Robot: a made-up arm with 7 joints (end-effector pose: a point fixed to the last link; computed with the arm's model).
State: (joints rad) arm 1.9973 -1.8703 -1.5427 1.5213 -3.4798 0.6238 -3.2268
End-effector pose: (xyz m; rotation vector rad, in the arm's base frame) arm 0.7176 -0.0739 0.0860 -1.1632 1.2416 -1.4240
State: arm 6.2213 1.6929 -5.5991 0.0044 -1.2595 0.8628 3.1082
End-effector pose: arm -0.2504 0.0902 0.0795 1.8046 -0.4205 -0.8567
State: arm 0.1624 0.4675 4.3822 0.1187 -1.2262 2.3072 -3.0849
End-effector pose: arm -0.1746 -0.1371 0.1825 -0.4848 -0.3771 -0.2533
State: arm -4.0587 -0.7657 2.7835 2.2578 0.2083 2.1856 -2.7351
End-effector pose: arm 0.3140 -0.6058 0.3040 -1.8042 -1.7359 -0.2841
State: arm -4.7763 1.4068 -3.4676 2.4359 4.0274 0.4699 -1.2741
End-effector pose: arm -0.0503 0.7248 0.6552 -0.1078 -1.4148 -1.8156
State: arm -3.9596 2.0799 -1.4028 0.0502 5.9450 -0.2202 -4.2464
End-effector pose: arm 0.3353 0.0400 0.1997 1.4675 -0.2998 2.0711
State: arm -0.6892 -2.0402 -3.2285 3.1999 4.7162 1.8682 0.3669
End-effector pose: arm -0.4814 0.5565 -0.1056 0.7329 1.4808 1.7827
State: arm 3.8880 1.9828 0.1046 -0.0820 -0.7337 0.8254 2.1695
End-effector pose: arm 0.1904 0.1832 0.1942 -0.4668 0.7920 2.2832
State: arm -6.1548 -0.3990 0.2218 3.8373 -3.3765 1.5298 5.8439
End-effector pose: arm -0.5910 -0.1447 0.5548 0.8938 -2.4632 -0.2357
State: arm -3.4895 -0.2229 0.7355 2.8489 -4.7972 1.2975 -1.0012
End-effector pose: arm 0.0878 -0.1890 1.0183 1.4712 -0.3157 0.7638
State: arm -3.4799 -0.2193 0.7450 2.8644 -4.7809 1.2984 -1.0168
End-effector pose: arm 0.0969 -0.1844 1.0182 1.4789 -0.2693 0.7758
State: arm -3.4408 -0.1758 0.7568 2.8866 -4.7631 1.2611 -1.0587
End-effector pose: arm 0.0809 -0.1615 1.0271 1.4273 -0.1949 0.8248
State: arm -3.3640 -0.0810 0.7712 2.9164 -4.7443 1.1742 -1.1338
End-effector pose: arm 0.0255 -0.1207 1.0422 1.2904 -0.1053 0.9152
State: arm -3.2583 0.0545 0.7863 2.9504 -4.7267 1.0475 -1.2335
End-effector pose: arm -0.0718 -0.0803 1.0499 1.0789 -0.0462 1.0230
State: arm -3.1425 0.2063 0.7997 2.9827 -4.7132 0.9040 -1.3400
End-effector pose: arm -0.1938 -0.0623 1.0367 0.8411 -0.0556 1.1168
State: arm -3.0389 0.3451 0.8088 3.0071 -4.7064 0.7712 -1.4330
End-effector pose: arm -0.3083 -0.0724 1.0033 0.6380 -0.1279 1.1764
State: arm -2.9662 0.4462 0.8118 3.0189 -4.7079 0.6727 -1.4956
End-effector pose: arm -0.3897 -0.0959 0.9656 0.5074 -0.2203 1.2012
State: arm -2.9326 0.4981 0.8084 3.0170 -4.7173 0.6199 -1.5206
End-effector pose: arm -0.4316 -0.1141 0.9408 0.4514 -0.2905 1.2027
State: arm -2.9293 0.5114 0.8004 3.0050 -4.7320 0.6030 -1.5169
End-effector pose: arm -0.4460 -0.1216 0.9318 0.4446 -0.3307 1.1932
